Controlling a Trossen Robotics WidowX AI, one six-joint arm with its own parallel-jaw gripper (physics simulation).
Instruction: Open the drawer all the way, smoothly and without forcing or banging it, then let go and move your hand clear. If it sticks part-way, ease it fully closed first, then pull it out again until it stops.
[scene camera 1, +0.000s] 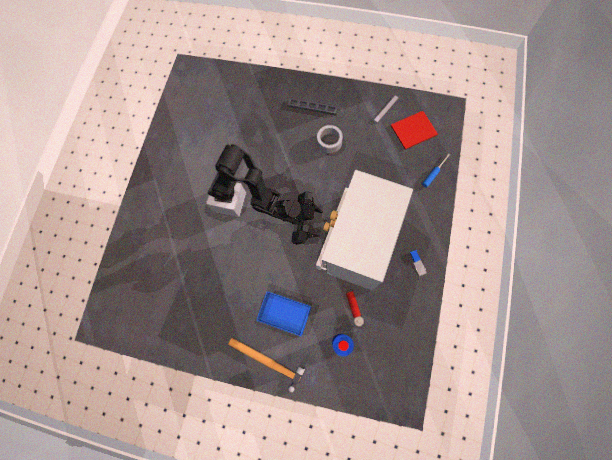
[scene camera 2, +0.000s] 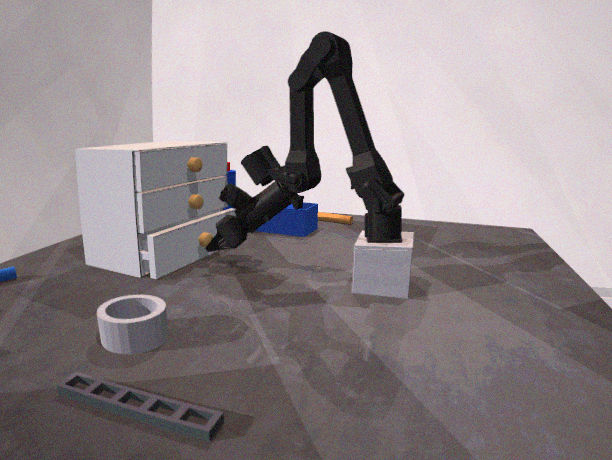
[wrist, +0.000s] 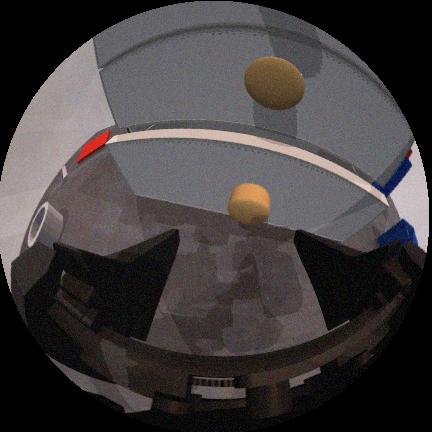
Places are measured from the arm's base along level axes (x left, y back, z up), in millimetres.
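Pixels of known places: gripper, fingertip midpoint: (scene camera 1: 320, 224) (scene camera 2: 214, 243) (wrist: 239, 235); arm's base, origin of the base link: (scene camera 1: 224, 193) (scene camera 2: 384, 238).
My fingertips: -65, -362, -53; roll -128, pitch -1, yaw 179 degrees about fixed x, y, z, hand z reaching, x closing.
Ahead of a thing's pixels: the offset from my fingertips to its middle, as dx, dy, dz. "spot": to the spot under its first point.
A white cabinet @[-39, -141, +84] (scene camera 1: 372, 225) (scene camera 2: 107, 210) has three grey-fronted drawers with round wooden knobs. The bottom drawer @[spot: +71, -61, +8] (scene camera 2: 175, 247) (wrist: 175, 175) stands a little way out; the upper two are shut. Its knob @[-7, -17, +5] (scene camera 2: 205, 239) (wrist: 249, 204) shows in the wrist view just beyond the fingertips and between their lines. My gripper (scene camera 1: 320, 223) (scene camera 2: 214, 244) (wrist: 239, 235) is wide open and empty, pointing down at a slant toward that knob. In scene camera 2 the near finger is close beside the knob; whether it touches is not clear.
A blue tray @[-335, +91, -7] (scene camera 1: 284, 313) (scene camera 2: 300, 220), a hammer @[-509, +146, -32] (scene camera 1: 262, 358) and a red cylinder @[-289, -152, -28] (scene camera 1: 354, 305) lie to one side of the cabinet. A white ring @[+360, +3, -21] (scene camera 1: 319, 137) (scene camera 2: 131, 332) and a slotted grey bar @[+516, +90, -38] (scene camera 1: 312, 107) (scene camera 2: 140, 405) lie on the other side.
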